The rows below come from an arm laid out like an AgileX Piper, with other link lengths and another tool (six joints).
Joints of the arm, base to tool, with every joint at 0 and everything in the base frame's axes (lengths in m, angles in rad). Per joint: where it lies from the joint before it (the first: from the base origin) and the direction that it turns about. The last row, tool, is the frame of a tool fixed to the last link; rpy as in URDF.
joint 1: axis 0 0 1 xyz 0 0 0.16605
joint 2: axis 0 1 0 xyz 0 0 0
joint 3: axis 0 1 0 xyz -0.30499 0 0.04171
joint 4: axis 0.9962 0 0.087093 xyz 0.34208 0 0.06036
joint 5: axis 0 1 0 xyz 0 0 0
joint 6: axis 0.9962 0 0.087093 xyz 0.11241 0 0.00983
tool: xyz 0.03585 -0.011 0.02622 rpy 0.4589 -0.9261 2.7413
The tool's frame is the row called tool.
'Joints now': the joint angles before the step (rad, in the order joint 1, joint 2, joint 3, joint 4, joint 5, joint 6). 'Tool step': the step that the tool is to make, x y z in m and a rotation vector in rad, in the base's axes. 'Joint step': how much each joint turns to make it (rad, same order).
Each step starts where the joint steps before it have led.
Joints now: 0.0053 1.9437 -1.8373 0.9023 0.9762 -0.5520
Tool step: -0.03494 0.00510 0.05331 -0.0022 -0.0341 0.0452
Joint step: 0.0017 -0.1041 0.0000 -0.0179 0.0778 0.0320
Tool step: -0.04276 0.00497 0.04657 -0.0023 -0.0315 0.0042
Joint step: 0.0119 -0.1298 0.0406 -0.0304 0.0317 0.0556
